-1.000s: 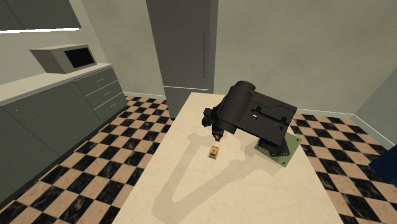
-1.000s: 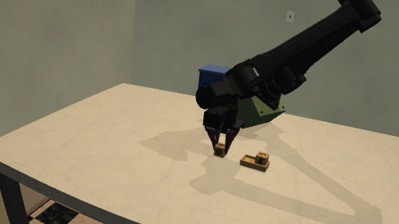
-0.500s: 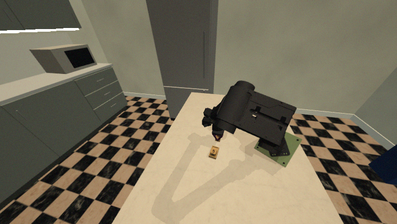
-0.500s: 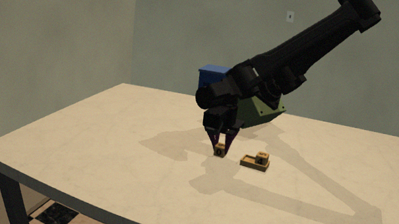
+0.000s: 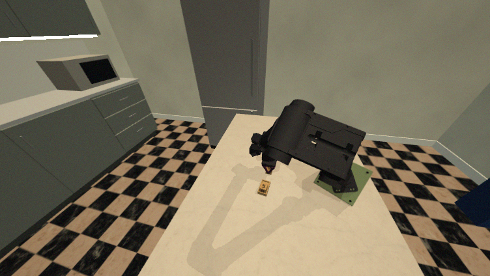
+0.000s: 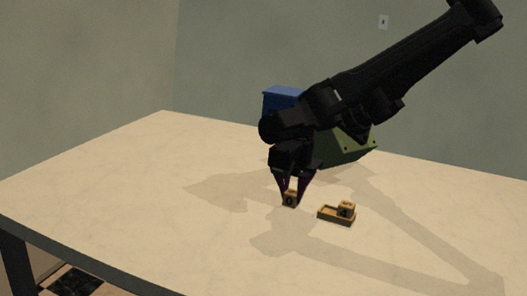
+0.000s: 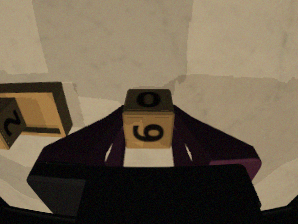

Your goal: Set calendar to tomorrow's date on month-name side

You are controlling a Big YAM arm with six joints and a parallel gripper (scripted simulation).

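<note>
Right now my hand is right at the cube. Also, from my hand: wooden tray 1 cm ahead, 11 cm to the left, 1 cm below.
</note>
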